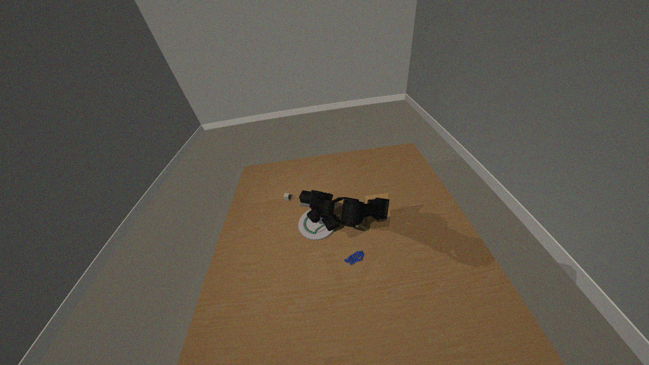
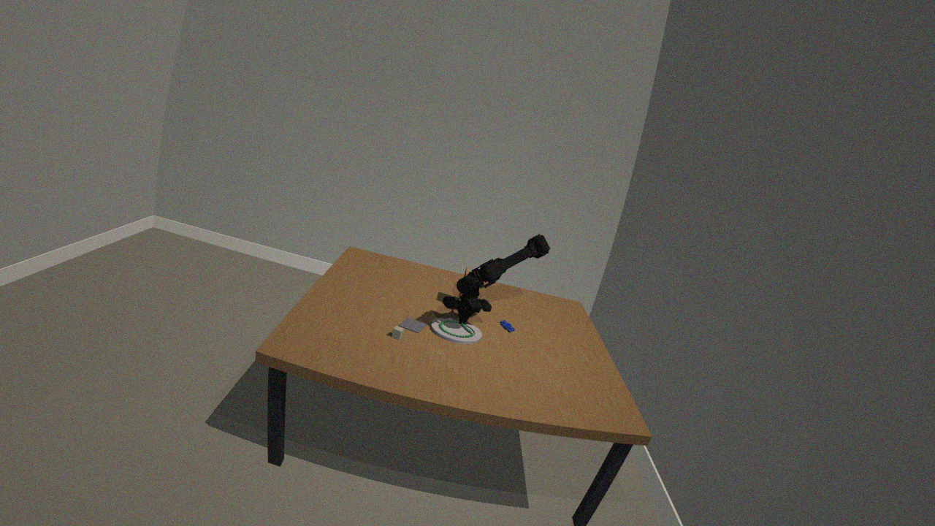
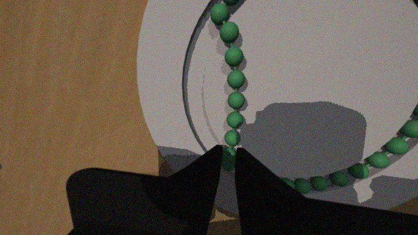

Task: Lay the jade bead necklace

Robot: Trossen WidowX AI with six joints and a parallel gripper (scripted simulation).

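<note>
The round bead board is 50 mm ahead of my gripper tip, 20 mm to the right of it and 10 mm below it. Also, from my gripper tip: pale block 240 mm ahead, 220 mm to the right; then flat grey plate 100 mm ahead, 180 mm to the right, 20 mm below.
</note>
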